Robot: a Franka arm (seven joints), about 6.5 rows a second.
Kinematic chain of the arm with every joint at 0, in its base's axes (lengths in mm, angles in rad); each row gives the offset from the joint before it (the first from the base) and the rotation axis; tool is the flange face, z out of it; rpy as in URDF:
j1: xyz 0 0 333 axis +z
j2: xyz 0 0 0 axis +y
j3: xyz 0 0 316 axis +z
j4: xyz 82.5 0 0 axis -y
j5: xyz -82.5 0 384 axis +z
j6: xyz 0 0 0 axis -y
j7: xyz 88 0 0 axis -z
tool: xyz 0 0 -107 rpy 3.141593 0 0
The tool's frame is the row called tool.
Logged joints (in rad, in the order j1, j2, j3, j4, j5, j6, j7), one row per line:
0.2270, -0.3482, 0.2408, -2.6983, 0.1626, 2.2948, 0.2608
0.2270, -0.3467, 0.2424, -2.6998, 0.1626, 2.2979, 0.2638
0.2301, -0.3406, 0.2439, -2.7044, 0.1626, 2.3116, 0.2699
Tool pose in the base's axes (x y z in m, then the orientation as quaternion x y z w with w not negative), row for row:
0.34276, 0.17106, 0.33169, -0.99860, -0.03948, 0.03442, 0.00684
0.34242, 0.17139, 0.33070, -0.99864, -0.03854, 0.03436, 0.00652
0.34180, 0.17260, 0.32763, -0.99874, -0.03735, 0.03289, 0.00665
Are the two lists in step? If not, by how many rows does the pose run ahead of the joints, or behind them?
They are in step.
